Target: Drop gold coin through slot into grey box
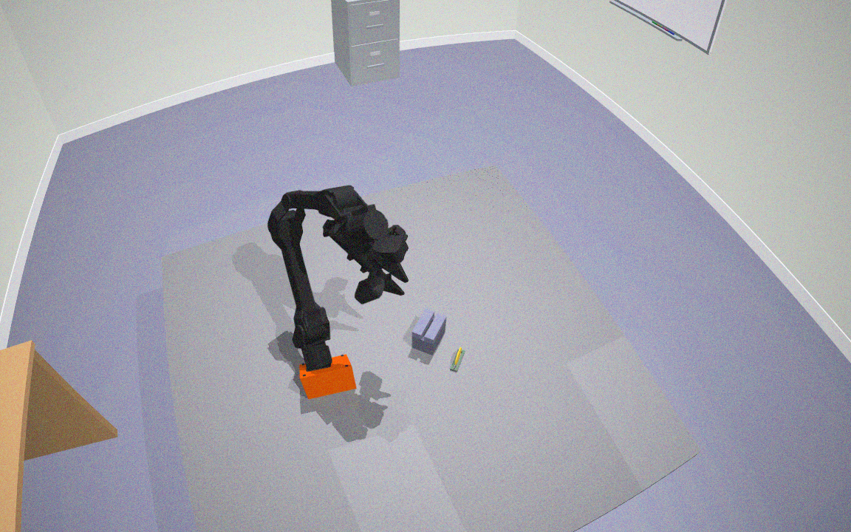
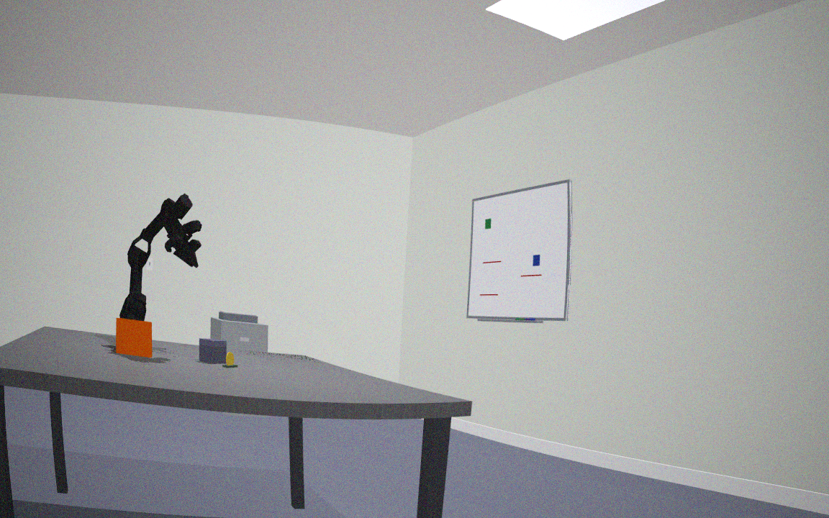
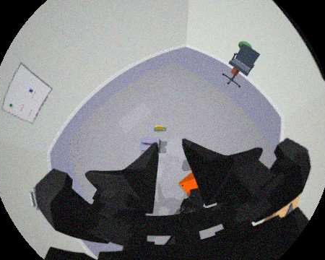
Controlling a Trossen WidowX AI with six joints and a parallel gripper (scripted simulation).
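My gripper tip is 28 cm above the gold coin, 13 cm short of it and 3 cm to the left of it.
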